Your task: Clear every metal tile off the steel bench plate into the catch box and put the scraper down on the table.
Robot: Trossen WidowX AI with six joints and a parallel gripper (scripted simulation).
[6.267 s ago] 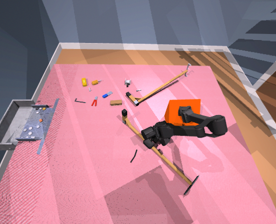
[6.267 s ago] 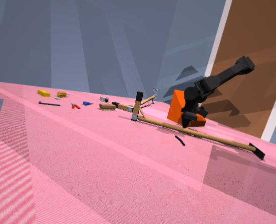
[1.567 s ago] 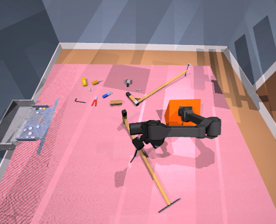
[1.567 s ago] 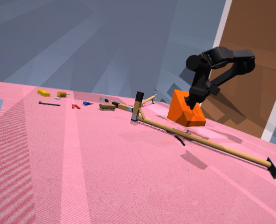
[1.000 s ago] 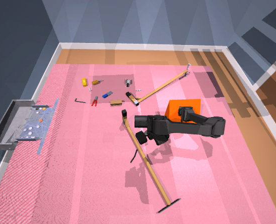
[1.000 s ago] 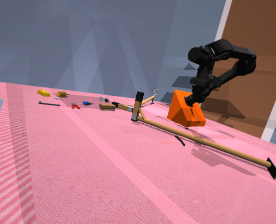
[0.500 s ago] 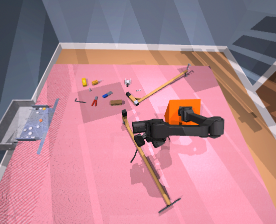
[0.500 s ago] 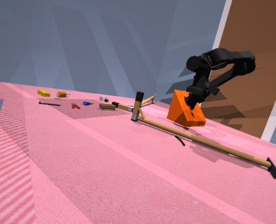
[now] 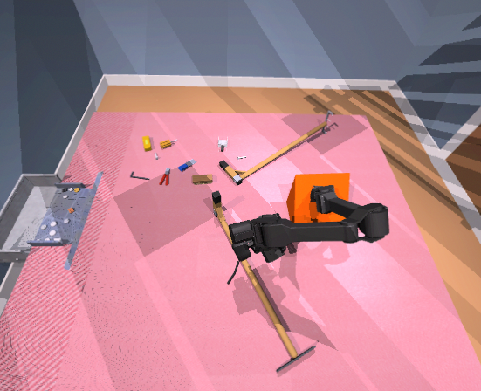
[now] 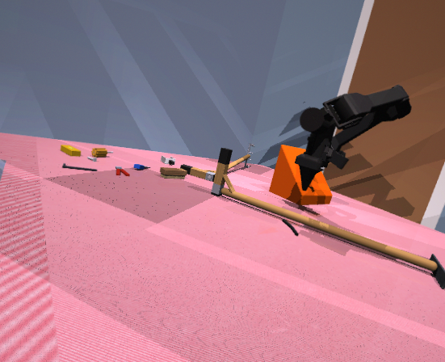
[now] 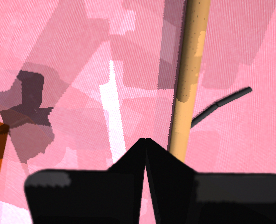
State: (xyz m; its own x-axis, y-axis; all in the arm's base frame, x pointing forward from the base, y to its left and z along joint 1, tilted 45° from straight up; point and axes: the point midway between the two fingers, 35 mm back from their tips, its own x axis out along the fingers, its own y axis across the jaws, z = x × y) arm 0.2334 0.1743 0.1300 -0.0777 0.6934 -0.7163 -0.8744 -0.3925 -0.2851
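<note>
Right now my gripper tip is 80 mm short of the black strip, 80 mm above it and 60 mm to the right of it. Also, from my gripper tip: wooden block (360 mm to the right, 230 mm ahead, 70 mm below); long scraper (60 mm to the left, 20 mm below, 20 mm ahead); blue tool (450 mm to the right, 320 mm ahead, 80 mm below).
</note>
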